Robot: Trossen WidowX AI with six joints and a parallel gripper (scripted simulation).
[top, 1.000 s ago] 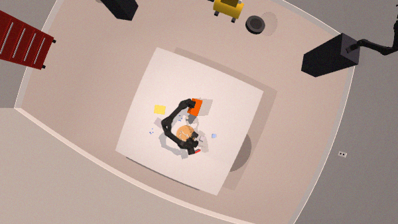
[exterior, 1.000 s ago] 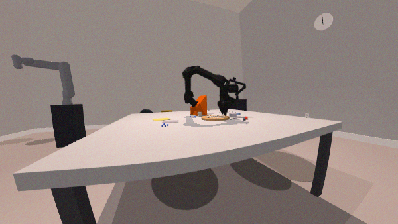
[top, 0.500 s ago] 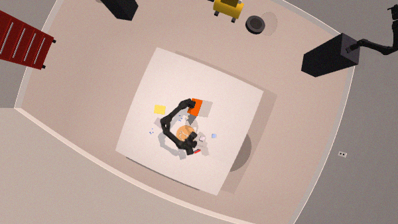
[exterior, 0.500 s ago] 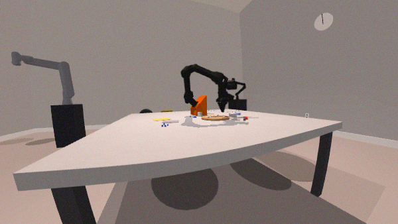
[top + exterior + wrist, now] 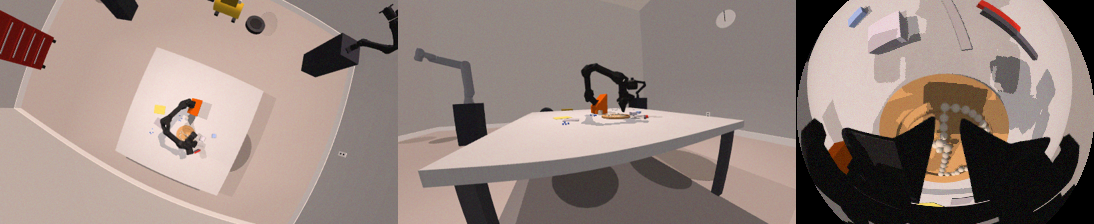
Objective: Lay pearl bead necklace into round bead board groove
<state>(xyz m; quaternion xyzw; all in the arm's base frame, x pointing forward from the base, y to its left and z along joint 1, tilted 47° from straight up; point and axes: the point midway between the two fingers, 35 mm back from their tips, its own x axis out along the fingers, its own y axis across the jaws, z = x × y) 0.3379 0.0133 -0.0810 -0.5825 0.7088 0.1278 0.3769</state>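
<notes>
The round tan bead board is 5 cm to the right of my gripper tip, 2 cm below it and 2 cm behind it. Round my gripper tip: tool 12 cm ahead, 10 cm to the left, 3 cm below; white square 12 cm to the left, 4 cm behind, 2 cm below; pale blue cube 23 cm to the left, 10 cm behind, 2 cm below.
</notes>
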